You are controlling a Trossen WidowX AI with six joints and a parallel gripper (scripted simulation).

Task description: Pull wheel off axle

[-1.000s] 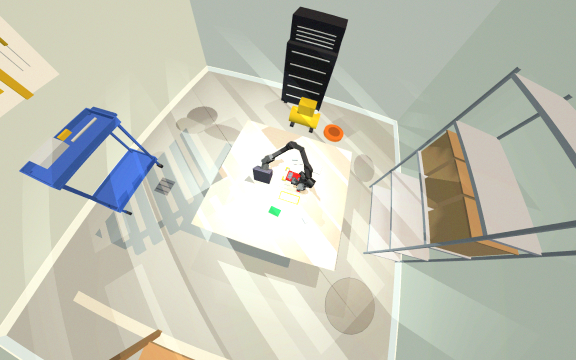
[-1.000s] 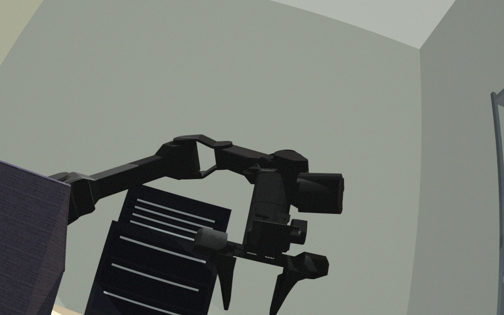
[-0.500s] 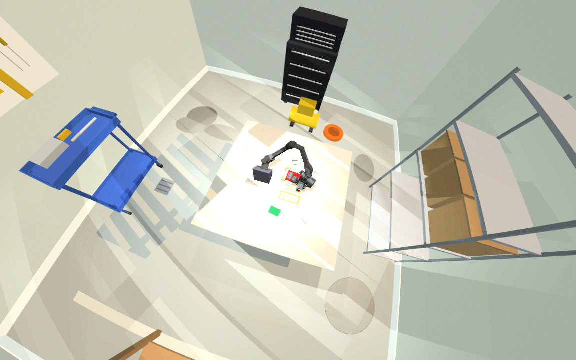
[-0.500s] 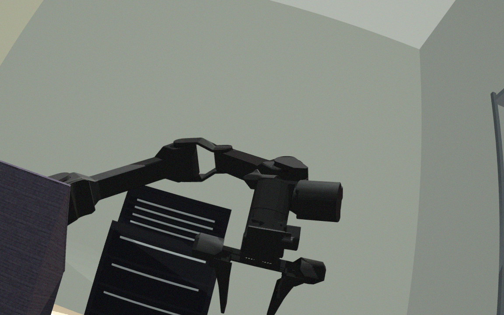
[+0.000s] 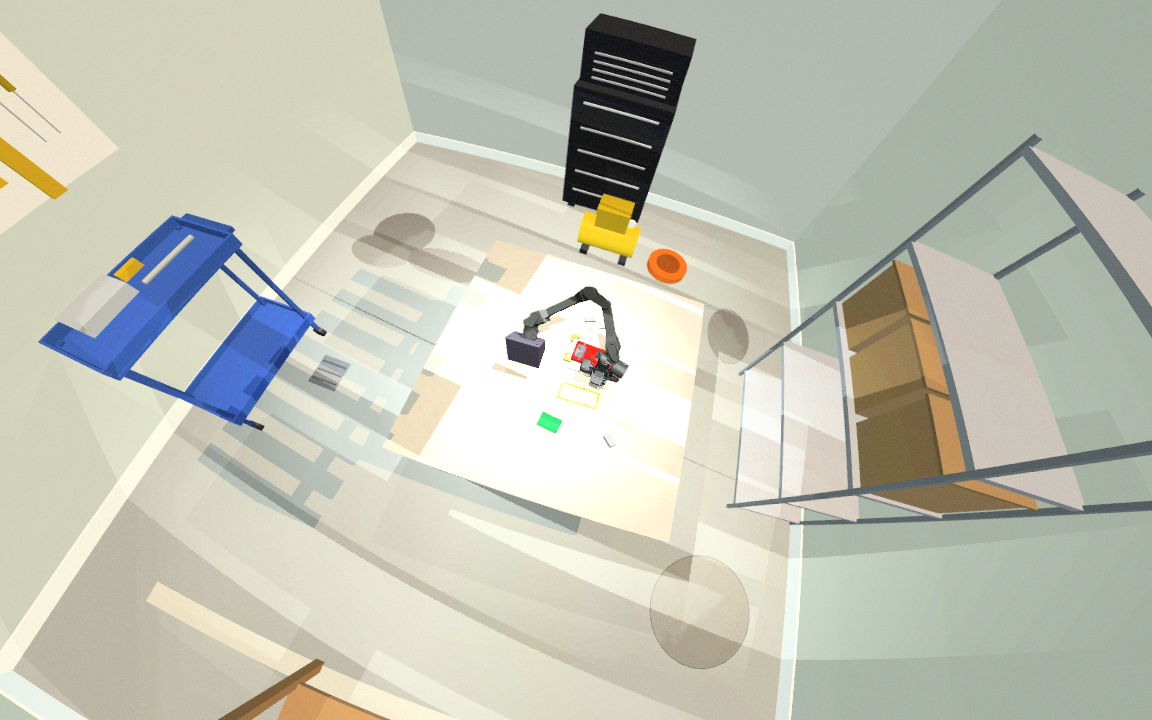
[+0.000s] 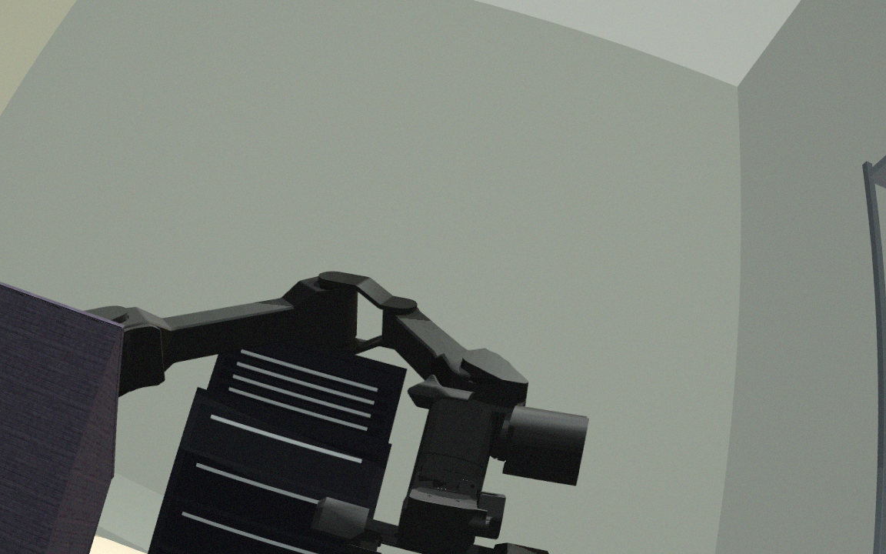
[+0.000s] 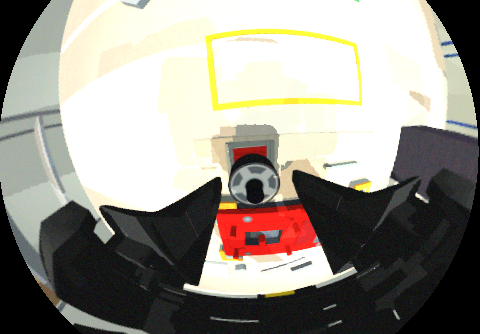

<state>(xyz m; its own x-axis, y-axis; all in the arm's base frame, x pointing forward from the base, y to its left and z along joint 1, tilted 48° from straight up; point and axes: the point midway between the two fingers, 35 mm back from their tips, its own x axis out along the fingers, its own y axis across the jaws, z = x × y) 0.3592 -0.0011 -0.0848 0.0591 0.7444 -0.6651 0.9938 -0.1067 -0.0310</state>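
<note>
Right now the wheel is right at my gripper tip.
</note>
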